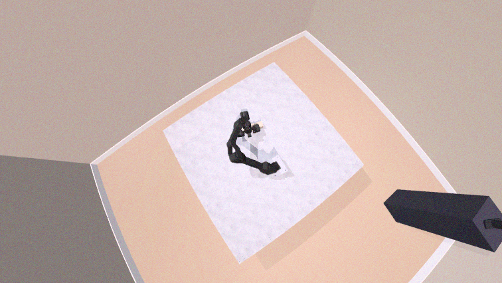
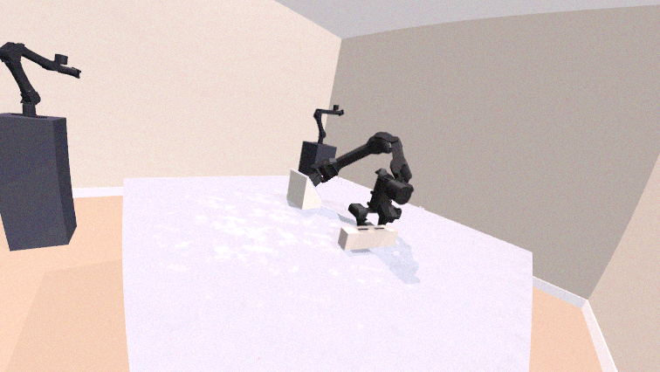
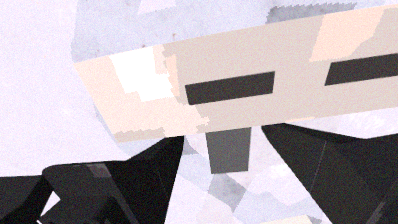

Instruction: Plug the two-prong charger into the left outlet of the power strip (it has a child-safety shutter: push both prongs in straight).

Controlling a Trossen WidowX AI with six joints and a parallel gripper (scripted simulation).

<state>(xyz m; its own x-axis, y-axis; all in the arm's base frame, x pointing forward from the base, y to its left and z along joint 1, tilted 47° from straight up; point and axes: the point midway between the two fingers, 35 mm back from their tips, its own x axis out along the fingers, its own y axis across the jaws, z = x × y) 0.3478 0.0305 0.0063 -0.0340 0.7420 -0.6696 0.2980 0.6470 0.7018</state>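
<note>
The grey two-prong charger lies 2 cm ahead of my gripper tip, 1 cm to the right of it and 1 cm above it.
</note>
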